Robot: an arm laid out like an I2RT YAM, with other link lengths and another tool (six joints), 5 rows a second.
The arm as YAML. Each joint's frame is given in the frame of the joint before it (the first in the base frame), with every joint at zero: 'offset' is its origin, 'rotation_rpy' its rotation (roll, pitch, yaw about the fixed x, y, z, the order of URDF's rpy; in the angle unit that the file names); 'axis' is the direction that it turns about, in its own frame. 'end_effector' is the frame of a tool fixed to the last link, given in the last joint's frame.
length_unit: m
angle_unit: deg
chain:
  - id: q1
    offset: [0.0, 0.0, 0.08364]
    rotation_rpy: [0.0, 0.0, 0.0]
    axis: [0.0, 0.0, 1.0]
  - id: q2
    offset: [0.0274, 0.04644, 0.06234]
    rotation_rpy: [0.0, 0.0, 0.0]
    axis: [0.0, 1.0, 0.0]
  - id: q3
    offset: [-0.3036, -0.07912, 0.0]
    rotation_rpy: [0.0, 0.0, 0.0]
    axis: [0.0, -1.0, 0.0]
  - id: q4
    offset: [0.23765, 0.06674, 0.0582]
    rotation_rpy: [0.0, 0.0, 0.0]
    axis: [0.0, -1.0, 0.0]
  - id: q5
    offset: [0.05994, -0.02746, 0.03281]
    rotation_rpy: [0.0, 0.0, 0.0]
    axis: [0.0, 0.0, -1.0]
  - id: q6
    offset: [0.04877, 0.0, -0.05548]
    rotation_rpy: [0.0, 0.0, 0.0]
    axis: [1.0, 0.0, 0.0]
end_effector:
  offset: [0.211, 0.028, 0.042]
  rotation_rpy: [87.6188, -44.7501, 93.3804]
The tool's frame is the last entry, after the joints.
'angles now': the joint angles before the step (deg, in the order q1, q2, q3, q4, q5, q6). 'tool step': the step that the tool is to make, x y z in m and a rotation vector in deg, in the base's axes. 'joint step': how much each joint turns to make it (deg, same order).
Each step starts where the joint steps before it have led.
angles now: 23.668 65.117 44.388 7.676 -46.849 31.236
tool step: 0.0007 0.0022 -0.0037 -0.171 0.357 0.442
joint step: 0.094 0.775 -0.085 0.365 -0.336 -0.136
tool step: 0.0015 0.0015 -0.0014 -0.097 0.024 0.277
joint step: -0.034 0.691 0.168 0.299 -0.283 -0.222
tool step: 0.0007 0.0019 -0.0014 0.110 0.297 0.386
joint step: 0.077 0.646 0.006 0.567 -0.353 0.208
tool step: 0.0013 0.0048 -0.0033 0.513 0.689 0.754
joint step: 0.443 1.389 -0.412 2.109 -0.479 0.979
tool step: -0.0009 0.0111 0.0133 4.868 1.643 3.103
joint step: 0.700 3.055 -1.077 10.125 -3.303 7.126
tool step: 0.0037 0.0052 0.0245 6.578 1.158 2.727
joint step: 0.008 3.523 -1.146 14.847 -3.004 10.552
